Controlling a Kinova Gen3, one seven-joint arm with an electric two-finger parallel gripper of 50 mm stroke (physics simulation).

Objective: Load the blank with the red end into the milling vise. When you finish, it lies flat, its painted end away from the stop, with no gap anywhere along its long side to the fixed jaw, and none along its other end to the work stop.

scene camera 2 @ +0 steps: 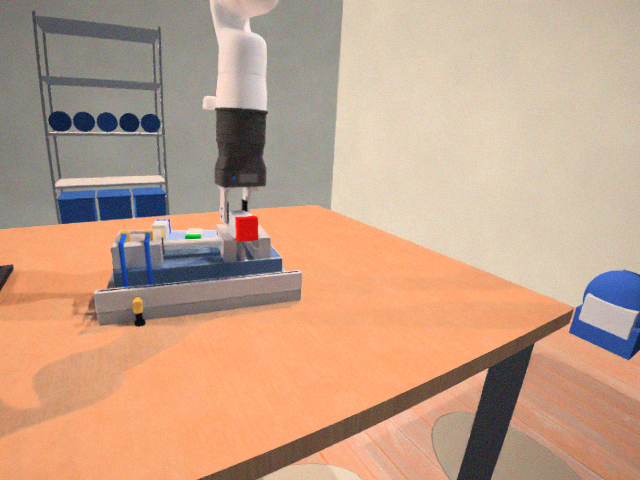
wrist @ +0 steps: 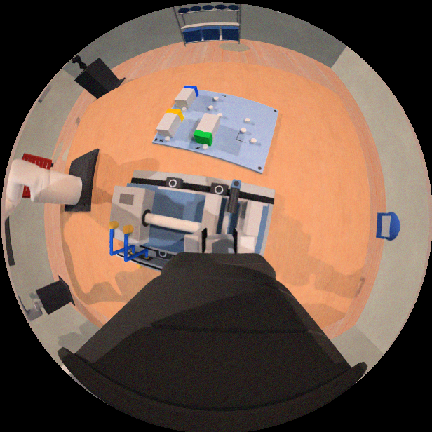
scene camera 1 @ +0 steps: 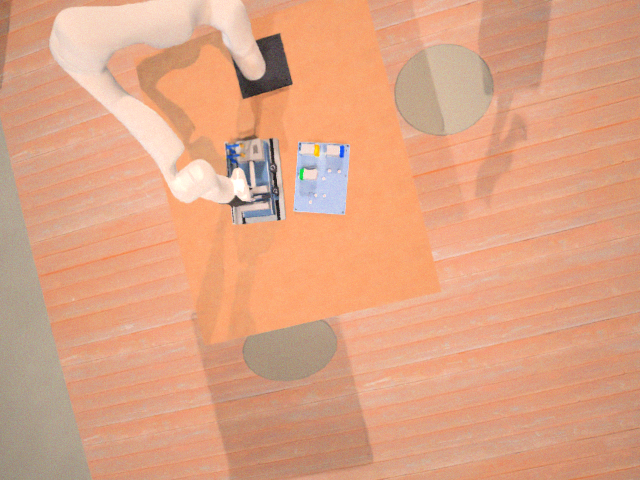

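Note:
The blank with the red end [scene camera 2: 246,228] [wrist: 220,244] is held level between the two fingers of my gripper [scene camera 2: 235,209] [wrist: 219,236], which is shut on it. It is over the jaw gap of the milling vise [scene camera 1: 262,217] [scene camera 2: 196,294] [wrist: 175,202], near jaw-top height. Its red end faces scene camera 2, away from the work stop [wrist: 233,199]. The fixed jaw [wrist: 255,218] is on the right in the wrist view, the moving jaw [wrist: 211,212] on the left. The blank's underside and any gap to fixed jaw or stop are hidden.
A light-blue board [scene camera 1: 330,201] [wrist: 260,135] beside the vise holds blanks with yellow, blue and green ends, and small pegs. Blue handles [scene camera 2: 148,260] [wrist: 120,250] stand at the vise's screw end. A black plate [scene camera 1: 279,62] [wrist: 82,187] lies under the arm's base.

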